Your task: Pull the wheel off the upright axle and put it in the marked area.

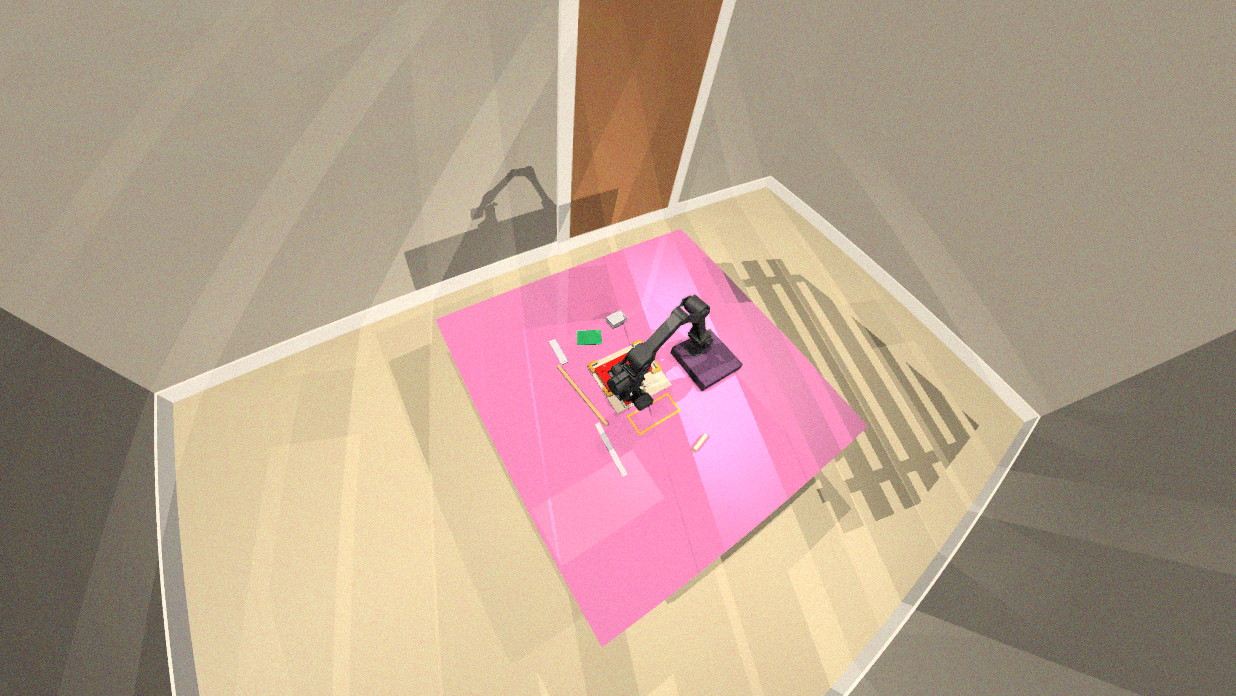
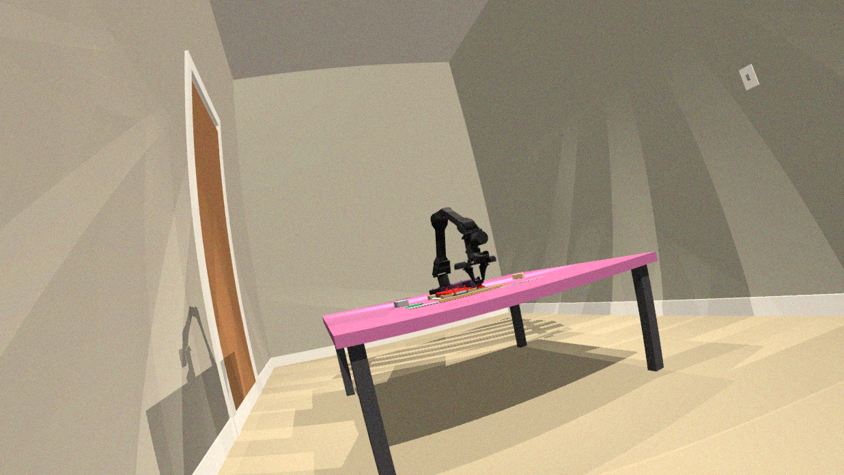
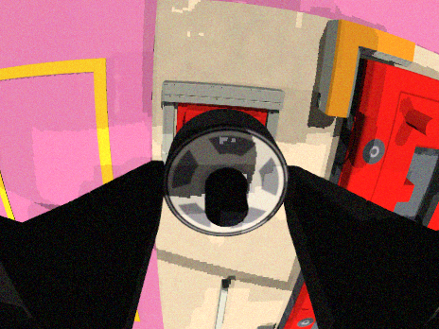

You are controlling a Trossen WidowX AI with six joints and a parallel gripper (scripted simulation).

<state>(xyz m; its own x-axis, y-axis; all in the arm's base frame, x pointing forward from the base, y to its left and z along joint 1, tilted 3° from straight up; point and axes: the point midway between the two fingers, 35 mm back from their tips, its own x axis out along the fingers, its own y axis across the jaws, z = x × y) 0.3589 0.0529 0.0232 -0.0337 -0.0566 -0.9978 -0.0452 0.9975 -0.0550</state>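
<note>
Now: the wheel right at my gripper tip. The rest, counted from my gripper tip: long tan strip (14 cm ahead, 10 cm to the right, 3 cm below); small tan block (14 cm behind, 27 cm to the left, 3 cm below); green tile (1 cm behind, 31 cm to the right, 4 cm below).
</note>
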